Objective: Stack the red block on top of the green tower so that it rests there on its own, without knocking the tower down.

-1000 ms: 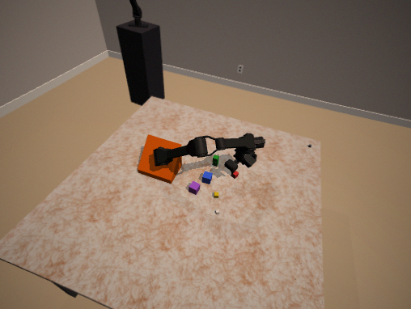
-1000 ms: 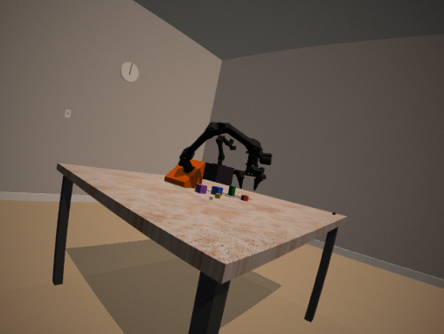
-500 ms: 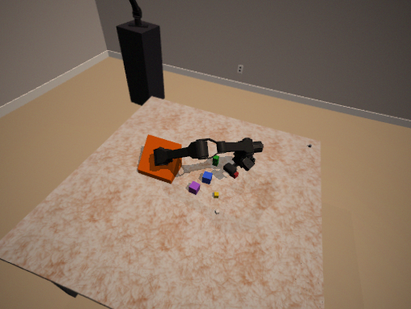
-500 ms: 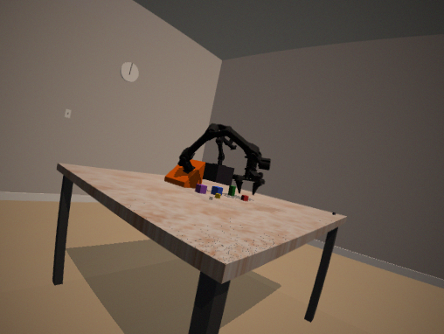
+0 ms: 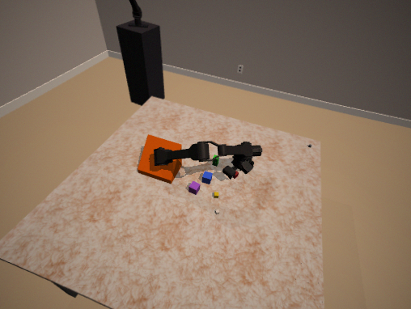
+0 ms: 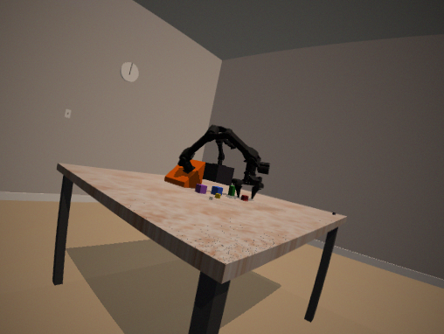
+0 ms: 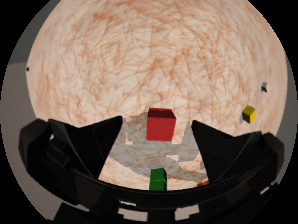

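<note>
My gripper tip is now 14 cm past the green block, 3 cm to the right of it and 3 cm below it. Round my gripper tip: red block right at my gripper tip; blue cube 13 cm behind, 11 cm to the right, 1 cm above; small yellow cube 4 cm behind, 18 cm to the right.
</note>
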